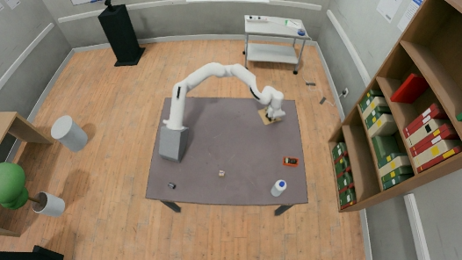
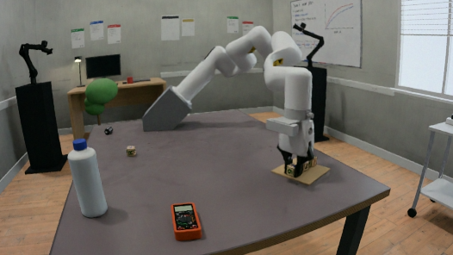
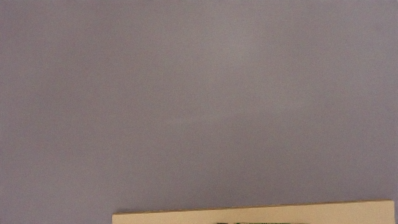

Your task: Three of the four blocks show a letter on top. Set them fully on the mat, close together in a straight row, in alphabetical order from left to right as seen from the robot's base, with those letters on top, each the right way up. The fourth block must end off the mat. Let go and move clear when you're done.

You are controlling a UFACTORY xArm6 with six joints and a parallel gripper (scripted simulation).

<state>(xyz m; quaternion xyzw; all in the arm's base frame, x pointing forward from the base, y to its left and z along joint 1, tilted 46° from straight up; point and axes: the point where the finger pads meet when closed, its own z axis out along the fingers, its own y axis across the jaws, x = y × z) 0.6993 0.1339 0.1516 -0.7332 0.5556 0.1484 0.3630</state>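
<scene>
The tan mat is 40 mm to the left of my hand, 20 mm below it and 20 mm behind it. Also, from my hand: black object (680 mm behind, 580 mm to the right, 10 mm below); then white bottle (570 mm to the right, 60 mm above, 20 mm ahead).
</scene>
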